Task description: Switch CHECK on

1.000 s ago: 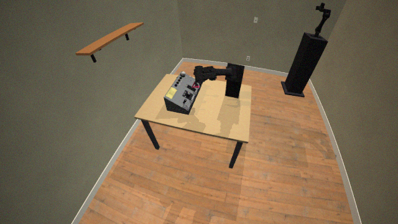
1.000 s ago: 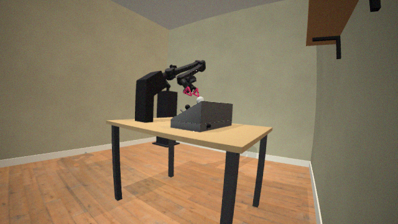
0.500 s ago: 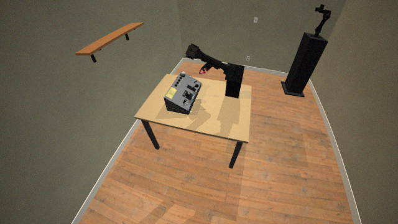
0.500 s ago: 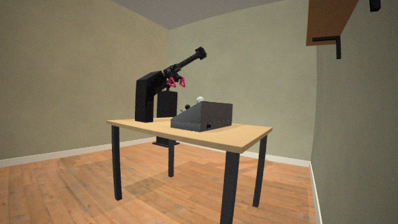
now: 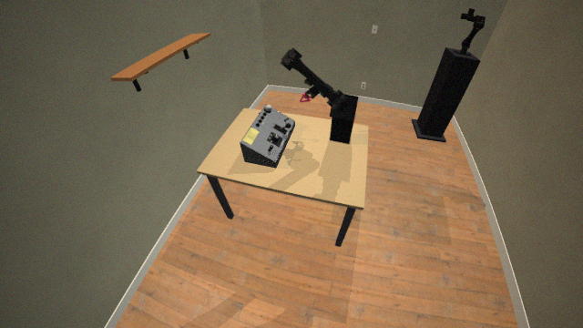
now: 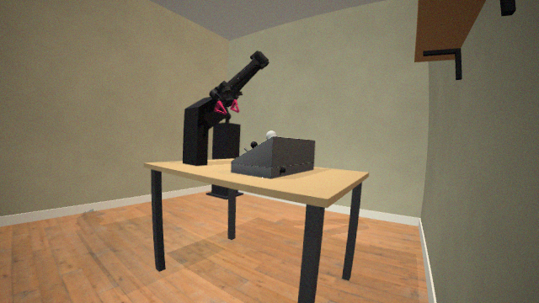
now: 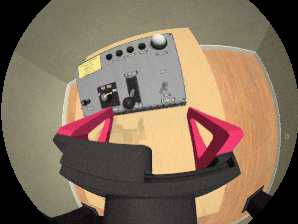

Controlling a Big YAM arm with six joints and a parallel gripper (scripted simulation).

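Right now my hand is 20 cm above the lever, 13 cm short of it and 10 cm to the right of it. Also, from my hand: grey console (23 cm below, 19 cm ahead, 15 cm to the left); rotary selector (21 cm below, 20 cm to the left, 17 cm ahead).
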